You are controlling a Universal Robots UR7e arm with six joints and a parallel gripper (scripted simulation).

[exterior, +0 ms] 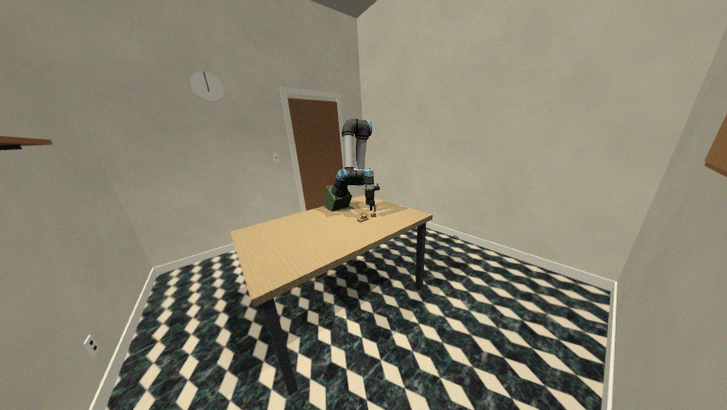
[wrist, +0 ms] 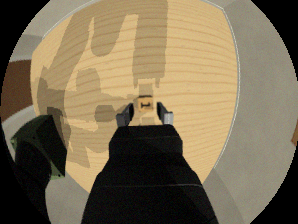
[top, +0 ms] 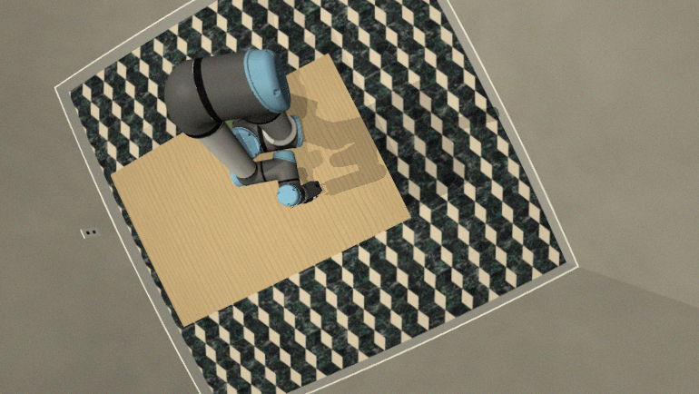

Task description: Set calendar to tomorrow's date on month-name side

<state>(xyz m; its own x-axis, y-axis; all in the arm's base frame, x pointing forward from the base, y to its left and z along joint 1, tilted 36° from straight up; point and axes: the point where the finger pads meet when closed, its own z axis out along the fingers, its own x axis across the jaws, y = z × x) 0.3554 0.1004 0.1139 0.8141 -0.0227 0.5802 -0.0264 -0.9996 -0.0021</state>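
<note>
Now: the wooden cube 50 mm below my hand. Also, from my hand: wooden tray (110 mm to the right, 60 mm below).
</note>
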